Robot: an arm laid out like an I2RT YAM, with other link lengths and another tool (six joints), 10 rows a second.
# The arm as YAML. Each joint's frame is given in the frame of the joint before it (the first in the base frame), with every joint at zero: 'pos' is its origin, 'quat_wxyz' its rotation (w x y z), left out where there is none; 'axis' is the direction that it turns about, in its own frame. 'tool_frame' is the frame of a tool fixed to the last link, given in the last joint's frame.
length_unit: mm
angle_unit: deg
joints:
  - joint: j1
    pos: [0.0, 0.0, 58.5]
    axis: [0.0, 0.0, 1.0]
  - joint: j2
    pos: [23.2, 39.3, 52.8]
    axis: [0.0, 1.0, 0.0]
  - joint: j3
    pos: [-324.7, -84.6, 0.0]
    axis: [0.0, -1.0, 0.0]
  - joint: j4
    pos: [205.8, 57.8, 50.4]
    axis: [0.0, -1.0, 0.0]
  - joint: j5
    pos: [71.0, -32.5, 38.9]
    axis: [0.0, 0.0, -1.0]
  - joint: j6
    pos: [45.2, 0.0, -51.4]
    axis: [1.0, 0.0, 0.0]
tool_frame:
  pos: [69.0, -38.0, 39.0]
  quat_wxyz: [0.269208, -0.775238, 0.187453, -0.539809]
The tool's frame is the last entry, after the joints.
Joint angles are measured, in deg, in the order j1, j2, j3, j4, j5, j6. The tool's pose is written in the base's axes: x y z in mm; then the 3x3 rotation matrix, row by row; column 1 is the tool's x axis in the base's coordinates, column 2 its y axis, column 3 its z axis. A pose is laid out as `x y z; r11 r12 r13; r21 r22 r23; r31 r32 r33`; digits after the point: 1 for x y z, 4 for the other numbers.
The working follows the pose.
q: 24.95, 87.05, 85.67, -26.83, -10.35, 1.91
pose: 372.5 131.3 413.2; 0.8915 0.1498 0.4274; -0.1734 -0.7589 0.6277; 0.4184 -0.6338 -0.6506
Where each joint sits with the arm in this pose, in the base's axes (m; each line is computed from the numbers above, not from the rounded line before):
j1: 0.0000 0.0000 0.0585
j2: 0.0045 0.0454 0.1113
j3: 0.0250 -0.0383 0.4356
j4: 0.1883 0.1014 0.4810
j5: 0.2754 0.1061 0.4817
j6: 0.2854 0.1197 0.4154
the tool: 0.3725 0.1313 0.4132

